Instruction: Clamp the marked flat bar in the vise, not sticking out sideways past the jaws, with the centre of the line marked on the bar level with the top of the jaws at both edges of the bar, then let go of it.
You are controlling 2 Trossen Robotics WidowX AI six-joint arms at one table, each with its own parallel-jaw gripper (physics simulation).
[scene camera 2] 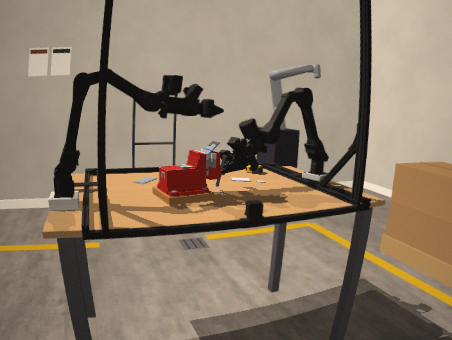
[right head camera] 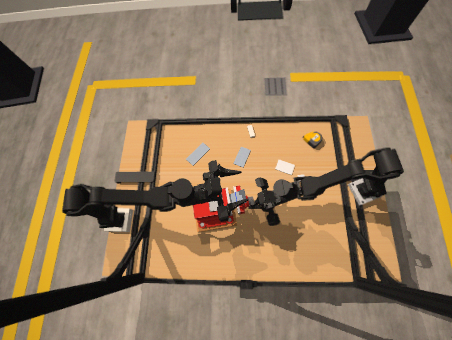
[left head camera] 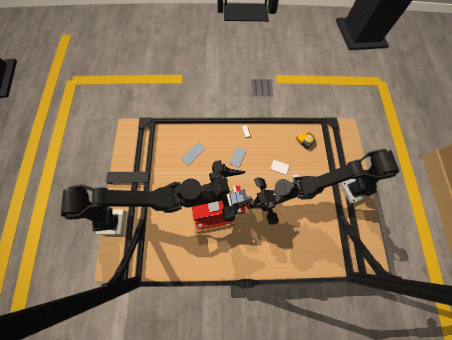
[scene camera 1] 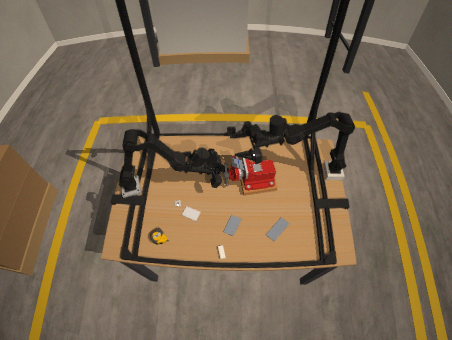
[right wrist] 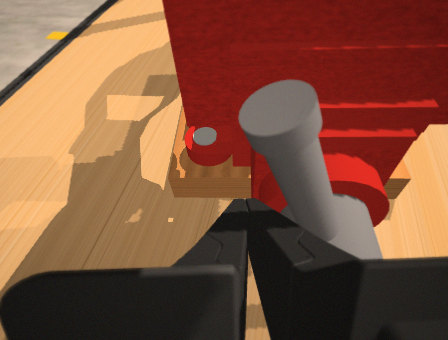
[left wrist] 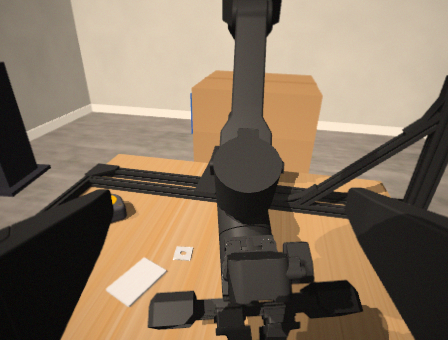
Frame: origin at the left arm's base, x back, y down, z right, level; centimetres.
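Where they show: left gripper, fingertip midpoint: (scene camera 2: pixel 216 110) (right head camera: pixel 244 185) (left head camera: pixel 249 185) (scene camera 1: pixel 232 146) (left wrist: pixel 231 199); right gripper, fingertip midpoint: (scene camera 2: pixel 221 172) (right head camera: pixel 248 208) (left head camera: pixel 247 207) (scene camera 1: pixel 228 169) (right wrist: pixel 244 209); left arm's base at its link origin: (scene camera 2: pixel 63 194) (right head camera: pixel 116 219) (left head camera: pixel 109 221) (scene camera 1: pixel 334 168); right arm's base at its link origin: (scene camera 2: pixel 316 173) (right head camera: pixel 366 189) (left head camera: pixel 356 188) (scene camera 1: pixel 130 185).
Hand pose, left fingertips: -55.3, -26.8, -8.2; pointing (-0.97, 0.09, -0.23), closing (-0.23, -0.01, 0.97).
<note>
Things, the pixels of their top centre, and the offset from my left fingertips, as dx, dy, dz. "pt": a spot on its surface instead.
- grey flat bar at its top centre: (scene camera 2: pixel 209 141) (right head camera: pixel 237 196) (left head camera: pixel 238 196) (scene camera 1: pixel 237 160) +2.5, +11.4, +1.1
- grey handle at a spot on its surface: (right wrist: pixel 305 165) pt -3.5, +17.5, +1.7
- white plate at its top centre: (left wrist: pixel 137 279) (right head camera: pixel 285 166) (scene camera 1: pixel 191 213) (left head camera: pixel 279 167) -18.8, +30.0, -17.1
- small white block at its top centre: (left head camera: pixel 246 131) -3.5, +29.3, -35.7
- yellow tape measure at its top centre: (left wrist: pixel 102 200) (scene camera 1: pixel 157 236) (right head camera: pixel 314 136) (left head camera: pixel 308 137) -32.8, +26.5, -31.0
- small holed white square at a spot on its surface: (left wrist: pixel 183 255) (scene camera 1: pixel 179 202) pt -25.3, +30.1, -11.7
The red vise (left head camera: pixel 207 214) (right head camera: pixel 206 213) (scene camera 1: pixel 260 181) (scene camera 2: pixel 182 180) (right wrist: pixel 300 60) stands on a wooden base. The grey flat bar (scene camera 2: pixel 213 146) with a blue line sits at the top of its jaws and leans to the right in scene camera 2. Whether the line is level with the jaw tops is too small to tell. My left gripper (left head camera: pixel 245 187) (right head camera: pixel 243 187) is open and empty, above the vise. My right gripper (right wrist: pixel 244 209) is shut and empty, low in front of the vise, just left of the grey handle (right wrist: pixel 305 165) in the right wrist view.
Two grey plates (left head camera: pixel 193 153) (left head camera: pixel 238 157), a white plate (left head camera: pixel 280 166) (left wrist: pixel 136 281), a small white block (left head camera: pixel 246 131) and a yellow tape measure (left head camera: pixel 306 140) lie toward the table's far side in the left head view. A small holed white square (scene camera 1: pixel 177 203) (left wrist: pixel 183 253) lies near the white plate.
</note>
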